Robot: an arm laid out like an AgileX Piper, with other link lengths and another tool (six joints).
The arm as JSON. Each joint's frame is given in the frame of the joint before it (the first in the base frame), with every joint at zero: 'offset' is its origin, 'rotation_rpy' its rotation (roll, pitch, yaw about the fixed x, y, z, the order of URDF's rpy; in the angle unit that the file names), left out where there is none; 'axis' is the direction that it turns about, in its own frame. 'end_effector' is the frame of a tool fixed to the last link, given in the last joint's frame.
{
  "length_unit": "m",
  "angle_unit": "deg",
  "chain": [
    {
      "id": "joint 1",
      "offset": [
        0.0,
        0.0,
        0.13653
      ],
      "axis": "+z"
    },
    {
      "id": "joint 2",
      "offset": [
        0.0,
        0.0,
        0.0
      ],
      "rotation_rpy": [
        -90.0,
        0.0,
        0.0
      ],
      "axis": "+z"
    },
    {
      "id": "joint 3",
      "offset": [
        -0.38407,
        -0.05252,
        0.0
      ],
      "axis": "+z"
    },
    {
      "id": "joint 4",
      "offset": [
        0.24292,
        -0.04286,
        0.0
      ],
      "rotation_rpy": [
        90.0,
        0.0,
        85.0
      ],
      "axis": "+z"
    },
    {
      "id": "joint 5",
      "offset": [
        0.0,
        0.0,
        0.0
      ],
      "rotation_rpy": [
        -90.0,
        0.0,
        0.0
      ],
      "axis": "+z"
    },
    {
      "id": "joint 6",
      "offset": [
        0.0,
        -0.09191,
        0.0
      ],
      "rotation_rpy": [
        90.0,
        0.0,
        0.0
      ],
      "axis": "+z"
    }
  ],
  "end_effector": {
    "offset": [
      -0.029,
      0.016,
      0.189
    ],
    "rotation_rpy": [
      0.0,
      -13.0,
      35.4
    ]
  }
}
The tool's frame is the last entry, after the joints.
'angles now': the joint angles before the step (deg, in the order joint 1, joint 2, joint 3, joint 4, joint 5, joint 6). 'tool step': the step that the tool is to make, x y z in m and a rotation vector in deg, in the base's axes. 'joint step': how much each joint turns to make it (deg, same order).
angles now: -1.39 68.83 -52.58 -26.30 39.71 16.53
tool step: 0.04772 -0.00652 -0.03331 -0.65 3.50 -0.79
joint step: -0.05 9.87 -2.35 -3.98 -3.13 4.40
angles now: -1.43 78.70 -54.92 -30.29 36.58 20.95
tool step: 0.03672 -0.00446 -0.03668 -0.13 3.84 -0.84
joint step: -0.01 8.65 -2.90 -2.29 -1.19 2.95
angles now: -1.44 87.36 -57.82 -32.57 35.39 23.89
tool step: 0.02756 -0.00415 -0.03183 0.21 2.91 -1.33
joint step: 0.00 6.95 -2.98 -1.44 -0.26 2.64
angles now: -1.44 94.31 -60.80 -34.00 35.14 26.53
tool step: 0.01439 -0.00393 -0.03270 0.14 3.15 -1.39
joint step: 0.01 5.42 -1.68 -1.08 0.18 2.25
